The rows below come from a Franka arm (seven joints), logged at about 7 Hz.
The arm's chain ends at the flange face. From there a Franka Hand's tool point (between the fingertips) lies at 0.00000 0.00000 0.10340 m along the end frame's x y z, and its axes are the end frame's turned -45 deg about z.
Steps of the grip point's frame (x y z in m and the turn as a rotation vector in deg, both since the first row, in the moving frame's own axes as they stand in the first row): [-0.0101, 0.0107, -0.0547, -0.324, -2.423, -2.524]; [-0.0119, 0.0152, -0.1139, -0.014, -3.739, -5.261]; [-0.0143, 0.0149, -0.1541, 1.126, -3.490, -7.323]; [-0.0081, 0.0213, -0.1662, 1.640, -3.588, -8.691]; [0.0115, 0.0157, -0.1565, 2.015, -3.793, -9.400]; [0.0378, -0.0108, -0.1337, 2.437, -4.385, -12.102]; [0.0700, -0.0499, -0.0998, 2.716, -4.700, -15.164]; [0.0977, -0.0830, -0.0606, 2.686, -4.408, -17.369]
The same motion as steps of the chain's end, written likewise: [0.0030, 0.0111, -0.0546, -1.942, -1.484, -2.524]; [0.0069, 0.0142, -0.1137, -2.654, -2.634, -5.261]; [0.0061, 0.0173, -0.1539, -1.672, -3.264, -7.323]; [0.0158, 0.0178, -0.1660, -1.377, -3.697, -8.691]; [0.0264, 0.0001, -0.1562, -1.257, -4.107, -9.400]; [0.0275, -0.0377, -0.1333, -1.377, -4.824, -12.102]; [0.0232, -0.0885, -0.0993, -1.403, -5.244, -15.164]; [0.0190, -0.1313, -0.0602, -1.218, -5.016, -17.369]
